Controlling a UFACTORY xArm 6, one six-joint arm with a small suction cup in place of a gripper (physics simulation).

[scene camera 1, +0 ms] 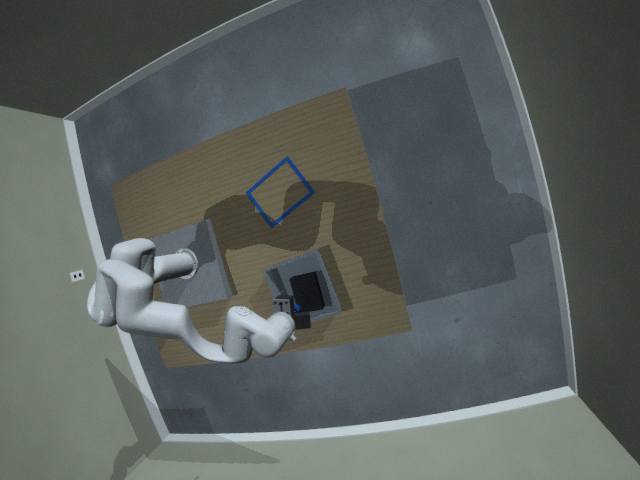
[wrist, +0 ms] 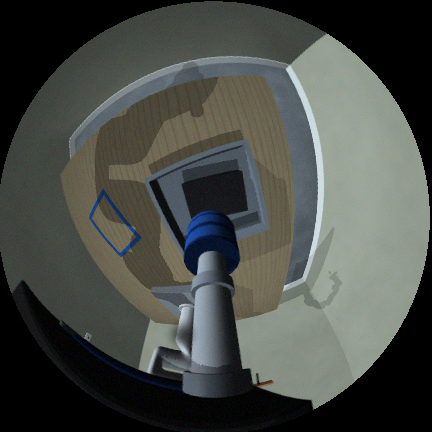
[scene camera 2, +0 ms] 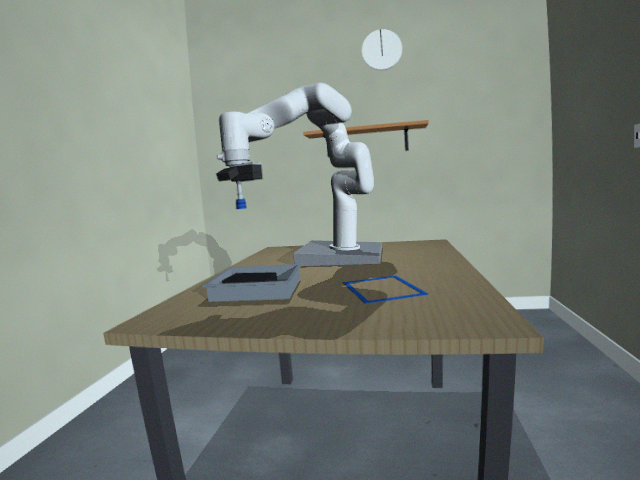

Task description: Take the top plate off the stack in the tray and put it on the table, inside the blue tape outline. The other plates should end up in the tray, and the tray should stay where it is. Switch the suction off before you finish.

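Frame: origin at the arm's base, x ahead, y left, z up, level; metres.
Where they show: hand at its tool point: (scene camera 1: pixel 295 308) (wrist: pixel 210 232) (scene camera 2: pixel 241 208); arm's base at its link origin: (scene camera 1: pixel 185 263) (wrist: pixel 191 308) (scene camera 2: pixel 344 247).
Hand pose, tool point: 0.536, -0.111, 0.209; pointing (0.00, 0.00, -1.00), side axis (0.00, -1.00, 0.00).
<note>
Each offset is from my tool point to the centre of the thing, as dx, dy, dz. Level surfaces: height alone.
A stack of black plates {-0.025, -0.013, -0.208} (scene camera 1: pixel 308 290) (scene camera 2: pixel 251 277) (wrist: pixel 215 191) lies in the grey tray {-0.040, +0.000, -0.223} (scene camera 1: pixel 330 292) (scene camera 2: pixel 247 293) (wrist: pixel 258 185). The single plates in it cannot be told apart. My gripper, a blue suction cup (scene camera 1: pixel 296 307) (scene camera 2: pixel 240 204) (wrist: pixel 211 235), hangs well above the tray, with nothing on it. In the wrist view the cup covers part of the stack's near edge and of the tray. The blue tape outline (scene camera 1: pixel 259 209) (scene camera 2: pixel 396 298) (wrist: pixel 105 241) lies flat on the table {dz -0.248} (scene camera 1: pixel 310 121) (scene camera 2: pixel 465 320) (wrist: pixel 255 110), apart from the tray, with no plate inside it.
The arm's grey base block (scene camera 1: pixel 217 258) (scene camera 2: pixel 337 257) stands on the table behind the tray and the outline. The tray has raised walls. The arm's shadow falls across part of the outline. A wooden shelf (scene camera 2: pixel 387 126) is on the back wall.
</note>
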